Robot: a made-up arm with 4 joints.
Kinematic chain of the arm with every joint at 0, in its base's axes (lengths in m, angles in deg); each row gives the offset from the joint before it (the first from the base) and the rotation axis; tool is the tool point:
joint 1: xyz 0 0 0.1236 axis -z
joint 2: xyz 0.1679 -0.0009 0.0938 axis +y
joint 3: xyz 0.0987 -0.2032 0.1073 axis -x
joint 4: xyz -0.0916 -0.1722 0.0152 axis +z
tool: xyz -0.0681 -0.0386 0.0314
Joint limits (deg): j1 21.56..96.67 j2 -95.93..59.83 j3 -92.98..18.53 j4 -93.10..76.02
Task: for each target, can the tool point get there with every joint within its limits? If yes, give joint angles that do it. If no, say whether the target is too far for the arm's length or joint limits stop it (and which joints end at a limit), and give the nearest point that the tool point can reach.
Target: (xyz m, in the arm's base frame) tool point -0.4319 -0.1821 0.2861
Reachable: yes | joints 84.85 3.69 -20.38 32.40
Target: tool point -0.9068 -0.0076 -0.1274
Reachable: no: too far | nearest point -0.4509 -0.0186 0.1704 | short by 0.545 m
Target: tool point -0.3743 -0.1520 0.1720
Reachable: yes | joints 86.10 -19.08 -49.16 8.80
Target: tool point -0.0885 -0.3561 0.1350
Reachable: yes | joints 44.99 -69.95 -68.79 -20.20
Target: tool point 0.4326 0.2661 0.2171
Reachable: no: joint limits stop it (at a limit: joint 1, joint 3) | nearest point 0.2040 -0.3361 0.2171 | short by 0.644 m
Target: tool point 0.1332 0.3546 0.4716
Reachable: no: joint limits stop it (at a limit: joint 1, joint 3, joint 4) | nearest point -0.2842 0.0334 0.2972 | short by 0.555 m
